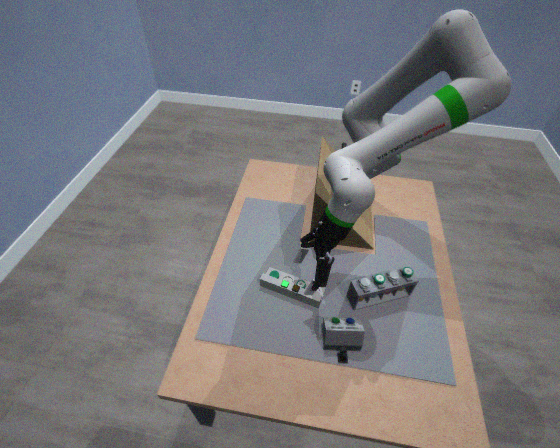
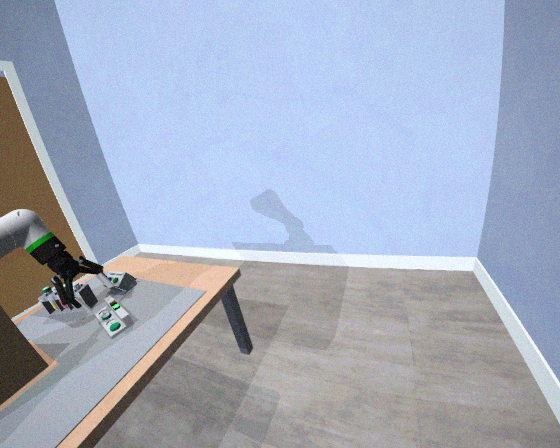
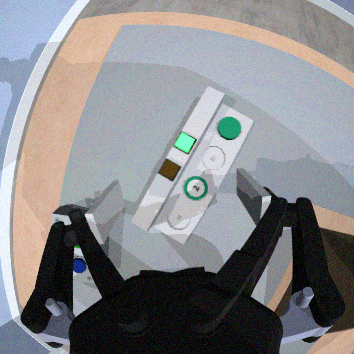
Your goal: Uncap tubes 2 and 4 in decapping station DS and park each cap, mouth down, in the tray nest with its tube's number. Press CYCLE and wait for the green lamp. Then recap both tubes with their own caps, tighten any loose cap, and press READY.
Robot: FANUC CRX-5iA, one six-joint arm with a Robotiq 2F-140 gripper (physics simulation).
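Places are measured from the arm's base along level axes (x right, y ahead, z up), in metres.
Pixels of known places: gripper, between the fingertips: (image 1: 302,277) (image 2: 101,298) (image 3: 177,187).
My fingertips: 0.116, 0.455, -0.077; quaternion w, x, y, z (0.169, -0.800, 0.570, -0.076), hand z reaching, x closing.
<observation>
Behind a point stands the place of what it marks, as x, y, z.
My gripper (image 1: 310,272) {0.116, 0.455, -0.077} (image 2: 95,294) {0.116, 0.455, -0.077} (image 3: 177,187) {0.116, 0.455, -0.077} is open and empty above a long white block (image 1: 312,299) {0.075, 0.506, -0.122} (image 3: 207,102) {0.235, 0.447, -0.119}, its fingers spread to either side. On the block are a plain green disc (image 1: 274,274) {0.216, 0.410, -0.144} (image 2: 115,326) {0.225, 0.407, -0.144} (image 3: 229,128) {0.213, 0.408, -0.144}, a round outline (image 3: 213,158) {0.166, 0.422, -0.156}, a green-rimmed cap marked 2 (image 1: 301,284) {0.116, 0.439, -0.143} (image 3: 195,188) {0.117, 0.437, -0.144} and another outline (image 3: 179,218) {0.066, 0.450, -0.156}. The green lamp (image 1: 285,283) {0.171, 0.464, -0.111} (image 3: 185,142) {0.172, 0.462, -0.111} is lit; the amber lamp (image 1: 296,288) {0.132, 0.479, -0.111} (image 3: 169,170) {0.132, 0.474, -0.111} is dark. A tube rack (image 1: 354,296) {-0.061, 0.489, -0.102} holds two green-rimmed and two whitish tops, numbers unreadable.
A button box (image 1: 344,337) {-0.026, 0.635, -0.101} (image 2: 125,285) {0.035, 0.599, -0.133} has a green button (image 1: 335,320) {0.003, 0.588, -0.092} and a blue button (image 1: 350,320) {-0.044, 0.582, -0.093} (image 3: 79,265) {-0.041, 0.577, -0.096}. A small black block (image 1: 342,356) {-0.027, 0.677, -0.143} sits in front of it. An angled wooden structure (image 1: 367,240) {-0.126, 0.211, -0.132} stands behind, near the arm. The grey mat (image 1: 250,320) {0.272, 0.587, -0.164} lies on the table.
</observation>
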